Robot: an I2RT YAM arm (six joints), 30 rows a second.
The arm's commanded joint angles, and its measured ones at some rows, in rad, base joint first. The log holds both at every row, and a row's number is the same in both.
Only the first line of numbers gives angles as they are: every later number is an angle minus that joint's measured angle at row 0.
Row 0, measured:
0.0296 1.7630 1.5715 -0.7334 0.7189 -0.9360
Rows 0 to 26, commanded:
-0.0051 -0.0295 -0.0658 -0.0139 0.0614 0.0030
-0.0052 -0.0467 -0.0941 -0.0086 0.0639 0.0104
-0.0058 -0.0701 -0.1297 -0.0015 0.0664 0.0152
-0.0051 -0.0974 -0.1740 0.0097 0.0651 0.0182
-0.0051 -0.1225 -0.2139 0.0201 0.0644 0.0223
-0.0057 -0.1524 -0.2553 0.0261 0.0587 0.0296
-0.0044 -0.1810 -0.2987 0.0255 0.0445 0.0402
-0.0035 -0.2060 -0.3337 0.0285 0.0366 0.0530
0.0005 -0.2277 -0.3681 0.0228 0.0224 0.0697
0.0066 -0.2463 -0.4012 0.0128 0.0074 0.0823
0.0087 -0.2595 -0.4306 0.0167 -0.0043 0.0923
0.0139 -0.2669 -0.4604 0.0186 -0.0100 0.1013
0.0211 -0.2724 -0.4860 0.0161 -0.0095 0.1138
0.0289 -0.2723 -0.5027 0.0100 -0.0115 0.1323
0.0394 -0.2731 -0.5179 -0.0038 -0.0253 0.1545
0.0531 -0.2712 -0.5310 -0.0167 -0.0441 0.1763
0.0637 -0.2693 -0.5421 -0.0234 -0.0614 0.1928
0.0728 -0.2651 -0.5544 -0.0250 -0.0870 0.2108
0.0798 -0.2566 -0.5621 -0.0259 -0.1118 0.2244
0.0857 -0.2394 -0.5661 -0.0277 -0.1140 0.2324
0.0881 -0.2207 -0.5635 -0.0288 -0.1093 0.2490
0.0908 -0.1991 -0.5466 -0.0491 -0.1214 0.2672
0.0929 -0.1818 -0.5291 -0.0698 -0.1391 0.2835
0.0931 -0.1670 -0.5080 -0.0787 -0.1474 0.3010
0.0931 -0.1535 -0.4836 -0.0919 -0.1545 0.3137
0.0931 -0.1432 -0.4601 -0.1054 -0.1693 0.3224
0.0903 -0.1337 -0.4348 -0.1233 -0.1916 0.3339
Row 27, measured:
0.0877 -0.1503 -0.5142 -0.0557 -0.1259 0.2575
